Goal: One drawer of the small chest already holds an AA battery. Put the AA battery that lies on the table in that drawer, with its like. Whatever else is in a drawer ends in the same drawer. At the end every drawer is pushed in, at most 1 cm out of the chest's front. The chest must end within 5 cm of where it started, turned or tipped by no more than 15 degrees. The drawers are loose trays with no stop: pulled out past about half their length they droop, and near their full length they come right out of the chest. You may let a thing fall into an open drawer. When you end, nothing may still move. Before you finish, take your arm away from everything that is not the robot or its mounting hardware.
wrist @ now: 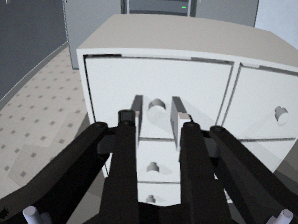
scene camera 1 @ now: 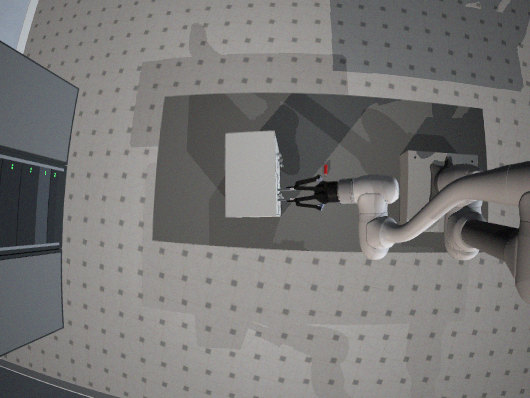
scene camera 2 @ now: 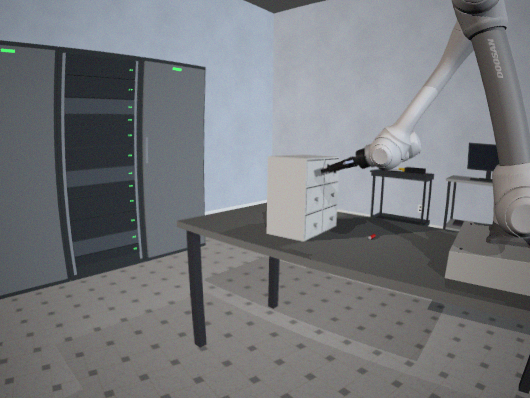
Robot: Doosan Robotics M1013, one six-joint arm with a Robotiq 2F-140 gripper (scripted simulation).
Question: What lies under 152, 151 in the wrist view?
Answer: A drawer.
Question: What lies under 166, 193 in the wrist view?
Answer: A drawer.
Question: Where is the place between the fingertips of the gripper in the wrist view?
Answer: At 156, 108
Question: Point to a small white chest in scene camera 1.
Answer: At 250, 175
